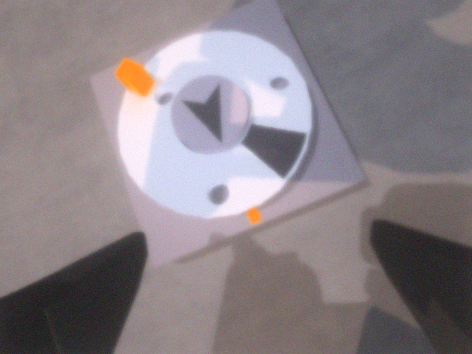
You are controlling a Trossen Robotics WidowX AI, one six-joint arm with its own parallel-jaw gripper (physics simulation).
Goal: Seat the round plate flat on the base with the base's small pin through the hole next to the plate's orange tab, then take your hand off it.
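Frame: origin at the arm's base, x ahead, y left, z up, level; metres.
Seen in the pictures: gripper, fingertip midpoint: (258, 236).
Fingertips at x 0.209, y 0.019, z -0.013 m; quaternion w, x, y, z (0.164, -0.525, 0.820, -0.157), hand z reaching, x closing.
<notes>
Pixels of each thing's top centre, then the offset from my fingertips to it. "*": a spot on its surface instead. Level surfaces: height alone.
- white round plate, middle of its top: (204, 106) dx +0.067, dy -0.003, dz -0.016 m
- square greyish base, surface spot: (162, 232) * dx +0.023, dy +0.050, dz -0.040 m
- base's round central boss, middle of its top: (208, 111) dx +0.066, dy -0.004, dz -0.021 m
- plate's orange tab, middle of its top: (128, 70) dx +0.104, dy +0.024, dz -0.016 m
- dark wedge, surface spot: (277, 147) * dx +0.034, dy -0.027, dz -0.028 m
- small orange mark, surface spot: (254, 215) * dx +0.009, dy -0.001, dz -0.039 m
- grey table top, its level: dz -0.064 m
The white round plate (175, 170) lies over the square greyish base (162, 232), around the base's round central boss (192, 132), which bears a dark arrow. The plate's orange tab (134, 77) is at upper left, with a hole (164, 97) next to it. Two other holes (279, 83) (218, 194) and a dark wedge (277, 147) show on the plate. I cannot make out the small pin, nor whether the plate is fully flat. My gripper (258, 236) is open and empty, its dark fingers apart near the base's lower side, clear of the plate.
A small orange mark (254, 215) shows on the base just outside the plate's lower right rim. The grey table top (45, 165) surrounds the base, with dark shadows at the upper right and brownish ones below.
</notes>
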